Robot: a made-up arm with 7 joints.
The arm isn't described. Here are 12 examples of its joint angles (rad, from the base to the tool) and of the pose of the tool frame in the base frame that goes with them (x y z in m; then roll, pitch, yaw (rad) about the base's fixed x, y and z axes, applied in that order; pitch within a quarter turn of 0, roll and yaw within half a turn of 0).
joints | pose
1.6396 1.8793 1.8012 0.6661 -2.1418 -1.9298 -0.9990 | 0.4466 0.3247 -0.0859 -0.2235 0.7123 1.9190
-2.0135 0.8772 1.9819 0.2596 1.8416 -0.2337 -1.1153 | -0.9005 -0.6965 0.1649 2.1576 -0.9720 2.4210
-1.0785 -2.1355 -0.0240 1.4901 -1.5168 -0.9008 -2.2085 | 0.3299 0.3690 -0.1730 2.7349 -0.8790 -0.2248
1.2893 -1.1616 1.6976 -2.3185 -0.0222 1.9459 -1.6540 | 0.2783 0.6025 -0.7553 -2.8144 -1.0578 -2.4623
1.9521 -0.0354 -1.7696 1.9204 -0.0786 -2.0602 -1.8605 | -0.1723 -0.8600 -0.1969 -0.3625 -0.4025 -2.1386
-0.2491 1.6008 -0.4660 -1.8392 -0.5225 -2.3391 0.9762 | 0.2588 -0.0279 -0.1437 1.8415 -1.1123 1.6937
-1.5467 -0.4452 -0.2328 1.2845 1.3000 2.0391 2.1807 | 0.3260 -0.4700 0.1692 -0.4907 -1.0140 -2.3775
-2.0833 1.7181 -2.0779 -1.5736 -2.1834 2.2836 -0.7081 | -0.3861 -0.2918 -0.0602 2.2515 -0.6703 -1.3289
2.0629 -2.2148 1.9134 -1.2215 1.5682 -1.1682 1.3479 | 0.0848 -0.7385 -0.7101 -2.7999 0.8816 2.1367
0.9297 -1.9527 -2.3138 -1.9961 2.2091 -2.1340 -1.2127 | 0.9423 0.2212 -0.1198 2.6458 0.4389 -0.3923
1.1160 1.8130 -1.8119 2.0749 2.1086 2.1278 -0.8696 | 0.4575 -0.0535 -0.8312 -0.1795 1.2289 2.8151
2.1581 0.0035 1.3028 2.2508 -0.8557 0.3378 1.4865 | 1.2580 0.2368 -0.2765 2.1919 -0.3637 -0.1562
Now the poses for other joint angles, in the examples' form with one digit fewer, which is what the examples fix.
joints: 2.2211 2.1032 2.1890 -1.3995 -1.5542 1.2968 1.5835
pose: -0.165 -0.727 -0.079 2.389 0.225 -2.571
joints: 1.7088 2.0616 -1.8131 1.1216 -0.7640 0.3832 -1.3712
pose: 0.574 0.423 -0.409 2.882 -0.278 -0.964
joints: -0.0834 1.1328 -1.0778 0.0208 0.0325 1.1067 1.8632
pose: 0.040 -0.197 -1.109 -3.112 0.797 -1.676
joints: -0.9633 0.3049 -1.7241 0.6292 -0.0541 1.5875 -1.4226
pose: -0.106 0.532 -0.610 -0.972 -0.235 -2.089
